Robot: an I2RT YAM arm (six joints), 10 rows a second.
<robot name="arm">
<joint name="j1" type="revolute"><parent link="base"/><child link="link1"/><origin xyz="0 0 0.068" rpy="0 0 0"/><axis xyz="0 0 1"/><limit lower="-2.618" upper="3.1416"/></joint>
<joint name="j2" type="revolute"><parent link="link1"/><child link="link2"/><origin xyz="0.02 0.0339 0.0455" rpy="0 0 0"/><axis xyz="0 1 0"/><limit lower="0" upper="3.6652"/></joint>
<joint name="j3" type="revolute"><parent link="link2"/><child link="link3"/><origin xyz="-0.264 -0.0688 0" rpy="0 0 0"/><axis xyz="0 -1 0"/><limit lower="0" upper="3.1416"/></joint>
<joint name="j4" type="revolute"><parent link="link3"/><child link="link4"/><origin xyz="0.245 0.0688 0.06" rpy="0 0 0"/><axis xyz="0 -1 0"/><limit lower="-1.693" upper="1.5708"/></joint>
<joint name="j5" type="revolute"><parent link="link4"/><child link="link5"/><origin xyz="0.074 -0.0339 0.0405" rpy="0 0 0"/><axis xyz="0 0 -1"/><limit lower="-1.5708" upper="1.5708"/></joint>
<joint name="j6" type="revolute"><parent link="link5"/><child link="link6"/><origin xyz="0.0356 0 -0.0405" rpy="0 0 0"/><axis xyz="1 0 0"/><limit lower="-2.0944" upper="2.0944"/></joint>
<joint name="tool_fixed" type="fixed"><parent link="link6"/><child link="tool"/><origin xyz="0 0 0" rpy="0 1.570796 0"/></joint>
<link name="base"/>
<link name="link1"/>
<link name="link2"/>
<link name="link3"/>
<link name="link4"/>
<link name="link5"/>
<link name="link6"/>
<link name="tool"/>
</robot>
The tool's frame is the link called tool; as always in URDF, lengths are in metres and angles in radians.
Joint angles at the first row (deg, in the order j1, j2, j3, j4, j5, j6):
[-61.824, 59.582, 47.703, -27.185, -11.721, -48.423]
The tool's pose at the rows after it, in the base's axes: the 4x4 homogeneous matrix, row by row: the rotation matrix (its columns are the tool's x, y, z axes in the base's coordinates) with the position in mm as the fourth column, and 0 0 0 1 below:
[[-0.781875 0.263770 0.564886 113.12], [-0.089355 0.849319 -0.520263 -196.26], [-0.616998 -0.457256 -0.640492 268.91], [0 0 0 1]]
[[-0.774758 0.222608 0.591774 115.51], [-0.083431 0.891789 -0.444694 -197.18], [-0.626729 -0.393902 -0.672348 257.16], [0 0 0 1]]
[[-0.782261 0.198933 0.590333 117.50], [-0.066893 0.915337 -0.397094 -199.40], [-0.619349 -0.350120 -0.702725 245.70], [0 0 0 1]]
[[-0.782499 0.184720 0.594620 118.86], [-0.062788 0.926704 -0.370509 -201.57], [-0.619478 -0.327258 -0.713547 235.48], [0 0 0 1]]
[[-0.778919 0.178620 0.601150 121.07], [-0.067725 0.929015 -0.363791 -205.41], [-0.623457 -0.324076 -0.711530 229.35], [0 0 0 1]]
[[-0.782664 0.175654 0.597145 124.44], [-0.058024 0.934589 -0.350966 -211.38], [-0.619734 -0.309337 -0.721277 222.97], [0 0 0 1]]
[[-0.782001 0.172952 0.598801 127.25], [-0.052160 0.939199 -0.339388 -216.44], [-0.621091 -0.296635 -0.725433 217.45], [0 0 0 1]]
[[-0.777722 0.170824 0.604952 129.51], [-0.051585 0.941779 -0.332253 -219.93], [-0.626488 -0.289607 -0.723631 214.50], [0 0 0 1]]
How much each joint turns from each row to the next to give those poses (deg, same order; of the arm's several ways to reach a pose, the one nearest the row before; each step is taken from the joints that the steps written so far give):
[-0.553, 1.666, -1.162, 0.350, -3.306, -1.057]
[-0.113, 1.850, -0.688, -1.117, -3.603, -0.500]
[0.000, 2.019, -0.636, -0.504, -1.257, -0.434]
[-0.099, 1.483, -1.128, 1.151, -1.047, -0.363]
[-0.033, 1.433, -0.570, 1.934, -0.567, -0.199]
[0.042, 2.371, 0.263, 1.111, -0.118, 0.076]
[-0.019, 1.984, 0.163, 1.195, -0.432, 0.099]
[0.022, 1.276, 0.180, 1.003, -0.528, 0.144]

